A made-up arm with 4 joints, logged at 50 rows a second.
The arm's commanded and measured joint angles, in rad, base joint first. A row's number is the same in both.
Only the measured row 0 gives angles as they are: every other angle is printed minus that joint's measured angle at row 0.
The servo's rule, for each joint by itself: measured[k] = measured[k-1] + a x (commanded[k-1-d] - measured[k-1]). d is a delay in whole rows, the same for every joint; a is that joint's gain. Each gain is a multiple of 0.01, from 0.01 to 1. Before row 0 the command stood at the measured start. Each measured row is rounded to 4 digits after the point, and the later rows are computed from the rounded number. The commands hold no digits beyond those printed.
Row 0, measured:
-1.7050, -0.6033, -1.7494, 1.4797
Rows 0 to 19, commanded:
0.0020, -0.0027, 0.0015, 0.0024
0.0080, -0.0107, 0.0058, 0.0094
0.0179, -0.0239, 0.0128, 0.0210
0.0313, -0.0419, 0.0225, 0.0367
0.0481, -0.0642, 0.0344, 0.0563
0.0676, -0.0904, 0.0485, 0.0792
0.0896, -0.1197, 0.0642, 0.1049
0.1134, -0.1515, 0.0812, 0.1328
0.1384, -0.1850, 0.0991, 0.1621
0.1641, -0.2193, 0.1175, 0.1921
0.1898, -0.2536, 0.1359, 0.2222
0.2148, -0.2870, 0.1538, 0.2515
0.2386, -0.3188, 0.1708, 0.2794
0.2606, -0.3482, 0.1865, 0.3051
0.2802, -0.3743, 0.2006, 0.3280
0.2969, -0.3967, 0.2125, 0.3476
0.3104, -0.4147, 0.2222, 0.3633
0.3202, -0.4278, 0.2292, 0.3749
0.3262, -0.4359, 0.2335, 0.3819
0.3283, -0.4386, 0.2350, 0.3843
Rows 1 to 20, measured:
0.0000, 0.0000, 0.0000, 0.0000
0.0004, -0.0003, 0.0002, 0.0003
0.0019, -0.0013, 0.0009, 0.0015
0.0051, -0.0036, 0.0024, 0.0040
0.0103, -0.0074, 0.0050, 0.0083
0.0179, -0.0131, 0.0088, 0.0145
0.0278, -0.0208, 0.0140, 0.0229
0.0402, -0.0307, 0.0205, 0.0336
0.0548, -0.0428, 0.0284, 0.0465
0.0715, -0.0570, 0.0376, 0.0615
0.0900, -0.0732, 0.0480, 0.0785
0.1100, -0.0912, 0.0594, 0.0972
0.1310, -0.1108, 0.0717, 0.1173
0.1525, -0.1316, 0.0846, 0.1384
0.1741, -0.1533, 0.0978, 0.1601
0.1953, -0.1754, 0.1112, 0.1819
0.2156, -0.1975, 0.1244, 0.2034
0.2346, -0.2192, 0.1371, 0.2242
0.2517, -0.2401, 0.1491, 0.2438
0.2666, -0.2597, 0.1601, 0.2618
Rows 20 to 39, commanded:
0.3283, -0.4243, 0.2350, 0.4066
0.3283, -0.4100, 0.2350, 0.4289
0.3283, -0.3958, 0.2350, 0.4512
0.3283, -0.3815, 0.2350, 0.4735
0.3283, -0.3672, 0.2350, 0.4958
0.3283, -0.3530, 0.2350, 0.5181
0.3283, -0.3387, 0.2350, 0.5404
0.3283, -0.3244, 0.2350, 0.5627
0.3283, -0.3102, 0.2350, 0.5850
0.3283, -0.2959, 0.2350, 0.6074
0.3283, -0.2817, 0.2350, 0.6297
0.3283, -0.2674, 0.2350, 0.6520
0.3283, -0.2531, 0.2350, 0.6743
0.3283, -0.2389, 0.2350, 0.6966
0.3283, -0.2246, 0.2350, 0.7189
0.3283, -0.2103, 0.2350, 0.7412
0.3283, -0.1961, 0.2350, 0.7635
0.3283, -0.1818, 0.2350, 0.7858
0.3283, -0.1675, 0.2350, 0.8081
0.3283, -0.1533, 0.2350, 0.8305
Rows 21 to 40, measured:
0.2789, -0.2776, 0.1698, 0.2777
0.2888, -0.2923, 0.1783, 0.2945
0.2967, -0.3041, 0.1857, 0.3120
0.3030, -0.3133, 0.1921, 0.3301
0.3081, -0.3201, 0.1977, 0.3487
0.3121, -0.3248, 0.2025, 0.3678
0.3153, -0.3276, 0.2067, 0.3873
0.3179, -0.3287, 0.2104, 0.4072
0.3200, -0.3283, 0.2136, 0.4274
0.3217, -0.3265, 0.2164, 0.4479
0.3230, -0.3234, 0.2188, 0.4686
0.3241, -0.3192, 0.2209, 0.4895
0.3249, -0.3140, 0.2227, 0.5106
0.3256, -0.3079, 0.2243, 0.5319
0.3261, -0.3010, 0.2257, 0.5533
0.3265, -0.2934, 0.2269, 0.5748
0.3269, -0.2851, 0.2280, 0.5964
0.3272, -0.2762, 0.2289, 0.6181
0.3274, -0.2668, 0.2297, 0.6399
0.3276, -0.2569, 0.2304, 0.6618

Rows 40 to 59, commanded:
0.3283, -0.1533, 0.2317, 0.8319
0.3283, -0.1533, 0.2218, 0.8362
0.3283, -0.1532, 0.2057, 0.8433
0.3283, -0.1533, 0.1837, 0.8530
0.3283, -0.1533, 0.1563, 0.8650
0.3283, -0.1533, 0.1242, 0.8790
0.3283, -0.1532, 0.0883, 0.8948
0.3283, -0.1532, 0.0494, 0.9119
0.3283, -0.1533, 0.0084, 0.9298
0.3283, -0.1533, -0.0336, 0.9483
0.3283, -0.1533, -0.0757, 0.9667
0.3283, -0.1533, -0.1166, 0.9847
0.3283, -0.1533, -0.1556, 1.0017
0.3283, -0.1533, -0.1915, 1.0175
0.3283, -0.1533, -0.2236, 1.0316
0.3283, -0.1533, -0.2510, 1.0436
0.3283, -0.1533, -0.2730, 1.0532
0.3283, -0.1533, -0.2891, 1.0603
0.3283, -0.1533, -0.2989, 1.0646
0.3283, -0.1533, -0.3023, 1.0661
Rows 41 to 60, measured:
0.3277, -0.2465, 0.2310, 0.6837
0.3278, -0.2372, 0.2311, 0.7030
0.3279, -0.2288, 0.2299, 0.7203
0.3280, -0.2212, 0.2268, 0.7363
0.3281, -0.2144, 0.2212, 0.7515
0.3281, -0.2083, 0.2128, 0.7663
0.3281, -0.2028, 0.2013, 0.7810
0.3281, -0.1978, 0.1866, 0.7958
0.3281, -0.1933, 0.1688, 0.8109
0.3281, -0.1893, 0.1479, 0.8264
0.3281, -0.1857, 0.1243, 0.8422
0.3281, -0.1825, 0.0983, 0.8584
0.3281, -0.1796, 0.0704, 0.8748
0.3281, -0.1770, 0.0410, 0.8913
0.3281, -0.1746, 0.0108, 0.9077
0.3281, -0.1725, -0.0197, 0.9238
0.3281, -0.1706, -0.0498, 0.9394
0.3281, -0.1689, -0.0788, 0.9542
0.3281, -0.1673, -0.1061, 0.9680
0.3281, -0.1659, -0.1312, 0.9806

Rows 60 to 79, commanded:
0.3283, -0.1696, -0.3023, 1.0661
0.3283, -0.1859, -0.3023, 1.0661
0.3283, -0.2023, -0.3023, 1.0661
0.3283, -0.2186, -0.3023, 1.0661
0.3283, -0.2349, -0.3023, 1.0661
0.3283, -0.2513, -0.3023, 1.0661
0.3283, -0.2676, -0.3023, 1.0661
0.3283, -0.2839, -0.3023, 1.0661
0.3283, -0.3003, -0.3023, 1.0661
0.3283, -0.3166, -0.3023, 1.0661
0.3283, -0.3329, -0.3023, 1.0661
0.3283, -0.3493, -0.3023, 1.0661
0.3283, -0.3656, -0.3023, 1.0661
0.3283, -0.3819, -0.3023, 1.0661
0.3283, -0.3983, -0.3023, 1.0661
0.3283, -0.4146, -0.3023, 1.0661
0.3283, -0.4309, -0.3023, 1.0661
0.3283, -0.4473, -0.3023, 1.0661
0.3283, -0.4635, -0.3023, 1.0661
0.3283, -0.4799, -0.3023, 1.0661
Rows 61 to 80, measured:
0.3281, -0.1646, -0.1534, 0.9917
0.3281, -0.1651, -0.1728, 1.0014
0.3281, -0.1672, -0.1896, 1.0098
0.3281, -0.1707, -0.2043, 1.0171
0.3281, -0.1755, -0.2170, 1.0235
0.3281, -0.1814, -0.2281, 1.0290
0.3281, -0.1884, -0.2377, 1.0338
0.3281, -0.1963, -0.2461, 1.0380
0.3281, -0.2051, -0.2534, 1.0417
0.3281, -0.2146, -0.2598, 1.0449
0.3281, -0.2248, -0.2653, 1.0477
0.3281, -0.2356, -0.2701, 1.0501
0.3281, -0.2470, -0.2743, 1.0522
0.3281, -0.2589, -0.2779, 1.0540
0.3281, -0.2712, -0.2811, 1.0556
0.3281, -0.2839, -0.2839, 1.0570
0.3281, -0.2970, -0.2863, 1.0582
0.3281, -0.3104, -0.2884, 1.0592
0.3281, -0.3241, -0.2902, 1.0601
0.3281, -0.3380, -0.2918, 1.0609

